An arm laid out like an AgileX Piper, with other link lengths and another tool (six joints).
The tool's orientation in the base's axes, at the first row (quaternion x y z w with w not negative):
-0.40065 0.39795 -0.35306 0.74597
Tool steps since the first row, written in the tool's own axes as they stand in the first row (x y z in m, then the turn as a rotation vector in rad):
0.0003 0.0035 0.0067 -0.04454 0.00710 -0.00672
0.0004 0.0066 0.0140 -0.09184 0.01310 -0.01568
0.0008 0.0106 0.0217 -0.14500 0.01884 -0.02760
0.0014 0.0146 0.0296 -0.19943 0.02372 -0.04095
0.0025 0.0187 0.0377 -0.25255 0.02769 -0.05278
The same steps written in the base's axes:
0.0067 0.0034 -0.0007 -0.02374 0.03859 0.00517
0.0138 0.0069 -0.0009 -0.05088 0.07832 0.01135
0.0216 0.0108 -0.0017 -0.08320 0.12197 0.01851
0.0296 0.0145 -0.0025 -0.11751 0.16586 0.02631
0.0380 0.0179 -0.0036 -0.15011 0.20874 0.03504

